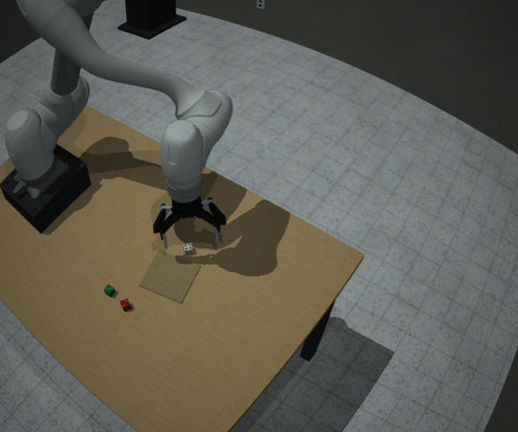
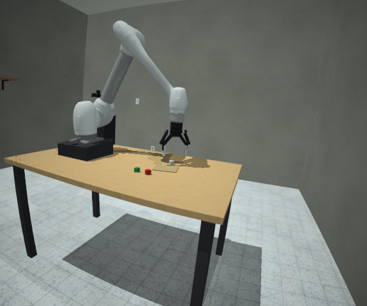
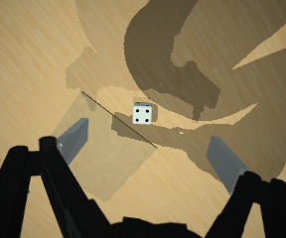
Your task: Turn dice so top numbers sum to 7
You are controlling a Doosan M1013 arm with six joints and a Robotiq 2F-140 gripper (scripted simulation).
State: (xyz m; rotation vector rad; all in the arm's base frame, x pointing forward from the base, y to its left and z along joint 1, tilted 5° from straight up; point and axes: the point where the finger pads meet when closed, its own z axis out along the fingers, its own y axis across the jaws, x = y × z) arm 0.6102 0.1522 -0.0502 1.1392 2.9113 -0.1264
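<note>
My gripper is now 3 cm past the red die, 27 cm to the left of it and 6 cm above it. Also, from my hand: white die 2 cm behind, 6 cm below; tan mat 10 cm to the right, 7 cm below; green die 10 cm behind, 27 cm to the right, 6 cm below.
</note>
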